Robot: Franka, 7 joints.
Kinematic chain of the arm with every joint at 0, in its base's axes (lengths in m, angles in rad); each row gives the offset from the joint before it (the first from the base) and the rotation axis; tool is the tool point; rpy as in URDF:
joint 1: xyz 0 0 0.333 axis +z
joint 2: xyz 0 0 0 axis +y
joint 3: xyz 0 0 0.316 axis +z
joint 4: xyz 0.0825 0 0 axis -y
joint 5: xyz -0.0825 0 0.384 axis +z
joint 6: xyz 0 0 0 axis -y
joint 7: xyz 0.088 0 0 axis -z
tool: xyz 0 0 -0.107 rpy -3.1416 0 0
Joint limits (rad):
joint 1: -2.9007..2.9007
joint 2: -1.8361..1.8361
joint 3: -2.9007..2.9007
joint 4: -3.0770..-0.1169
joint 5: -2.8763..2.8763
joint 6: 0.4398..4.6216
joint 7: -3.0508..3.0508
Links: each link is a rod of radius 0.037 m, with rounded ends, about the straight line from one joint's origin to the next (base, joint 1, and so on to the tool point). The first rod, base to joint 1, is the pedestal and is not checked.
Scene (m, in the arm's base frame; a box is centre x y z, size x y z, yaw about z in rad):
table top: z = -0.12
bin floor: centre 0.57 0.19 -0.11 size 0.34 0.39 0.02 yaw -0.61
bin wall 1: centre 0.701 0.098 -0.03 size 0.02 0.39 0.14 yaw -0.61
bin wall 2: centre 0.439 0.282 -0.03 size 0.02 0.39 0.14 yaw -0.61
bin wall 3: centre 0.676 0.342 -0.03 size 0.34 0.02 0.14 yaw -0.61
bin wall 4: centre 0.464 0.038 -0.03 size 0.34 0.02 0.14 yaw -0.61
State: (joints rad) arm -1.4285 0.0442 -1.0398 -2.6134 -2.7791 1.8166 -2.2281
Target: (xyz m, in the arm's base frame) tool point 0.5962 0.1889 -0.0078
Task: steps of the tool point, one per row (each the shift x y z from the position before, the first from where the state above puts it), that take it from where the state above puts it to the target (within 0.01 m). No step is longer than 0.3 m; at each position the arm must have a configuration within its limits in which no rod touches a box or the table.
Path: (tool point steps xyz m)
1: 0.1510 -0.1756 0.0004
2: 0.2304 -0.0880 -0.0185
3: 0.2564 0.0336 -0.0319
4: 0.2183 0.1567 -0.0375
5: 0.1249 0.2476 -0.0330
6: 0.0010 0.2832 -0.0191
7: 0.0063 0.0016 -0.0780
8: -0.0063 -0.0016 -0.0823

